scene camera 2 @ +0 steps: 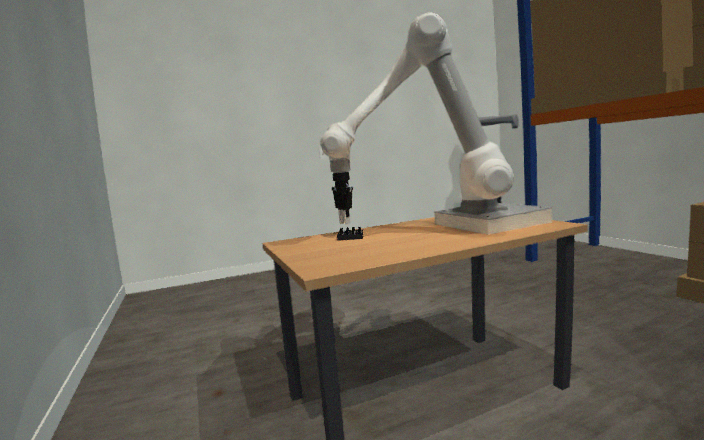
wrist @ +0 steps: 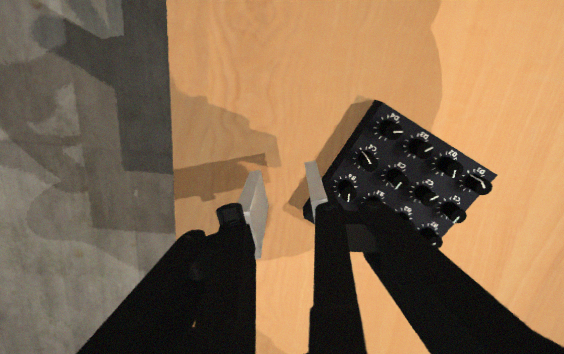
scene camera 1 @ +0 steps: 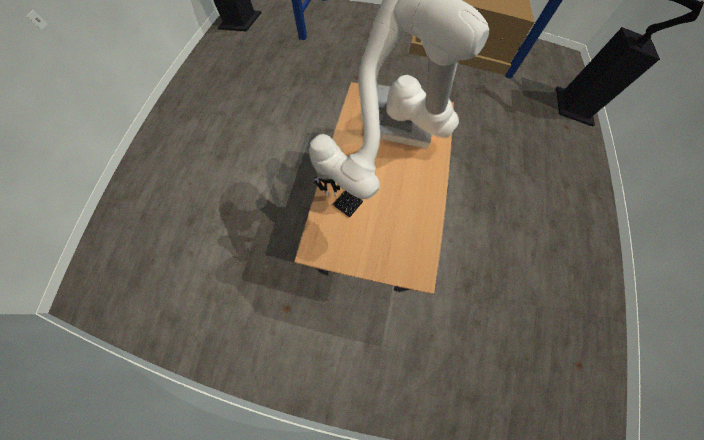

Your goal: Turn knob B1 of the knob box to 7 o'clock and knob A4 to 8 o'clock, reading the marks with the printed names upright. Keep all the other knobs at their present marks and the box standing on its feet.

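Frame: origin at the arm's base, x ahead, y left, z up, level; metres.
Seen in the pictures: gripper, between the fingertips: (scene camera 2: 345, 224) (wrist: 285, 184) (scene camera 1: 331, 194); arm's base, origin of its link: (scene camera 2: 479, 210) (scene camera 1: 398, 116).
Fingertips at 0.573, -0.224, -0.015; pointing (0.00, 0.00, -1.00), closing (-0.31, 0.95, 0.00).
Observation:
Offsets run from my fingertips to a thing's top centre, as dx, dy, dz. Level surfaces: height alone.
The black knob box {+0.008, +0.090, -0.010} (scene camera 1: 348, 203) (scene camera 2: 349, 234) (wrist: 400, 150) stands flat on the table, turned at an angle in the wrist view, its printed names nearly upside down there. Rows D and C show. Knob B1 {+0.036, +0.122, -0.010} (wrist: 434, 239) shows at the lower right, partly behind a gripper link; its pointer is too hidden to read. Knob A4 is hidden behind the gripper in the wrist view. My gripper (scene camera 1: 331, 193) (scene camera 2: 344, 220) (wrist: 285, 184) is partly open and empty, its fingers a short way apart. It points down above the table, beside the box's D4–A4 side.
The wooden table {dz -0.048} (scene camera 1: 394, 233) (scene camera 2: 404, 254) (wrist: 240, 60) carries the box and the arm's base (scene camera 1: 404, 135) (scene camera 2: 490, 224). The table's edge runs left of the gripper in the wrist view, with the grey floor (wrist: 85, 200) beyond. A blue-legged rack (scene camera 2: 526, 155) stands behind.

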